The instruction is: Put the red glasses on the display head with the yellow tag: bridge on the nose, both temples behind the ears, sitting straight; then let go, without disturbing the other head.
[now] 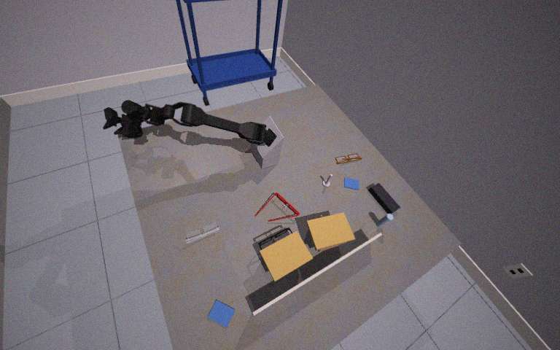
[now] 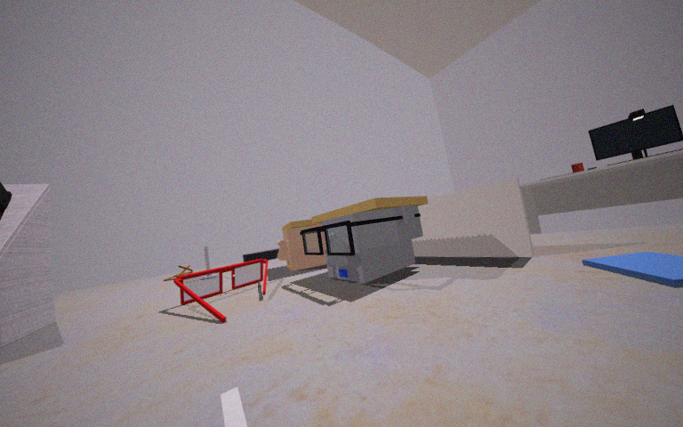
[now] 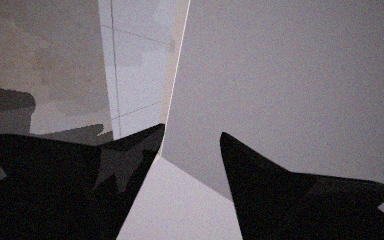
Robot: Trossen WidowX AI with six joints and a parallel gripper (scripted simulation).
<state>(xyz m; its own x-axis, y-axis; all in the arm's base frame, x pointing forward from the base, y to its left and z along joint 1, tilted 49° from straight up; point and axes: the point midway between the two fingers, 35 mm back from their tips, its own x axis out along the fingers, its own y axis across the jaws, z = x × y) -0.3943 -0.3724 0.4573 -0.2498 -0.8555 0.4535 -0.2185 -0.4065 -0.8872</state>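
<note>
My gripper tip is 69 cm short of the white post, 81 cm to the right of it and 10 cm above it. Round my gripper tip: white panel: 101 cm ahead, 50 cm to the left, 7 cm below; grey head: 86 cm ahead, 40 cm to the left, 7 cm below; tan head: 88 cm ahead, 62 cm to the left, 7 cm below.
</note>
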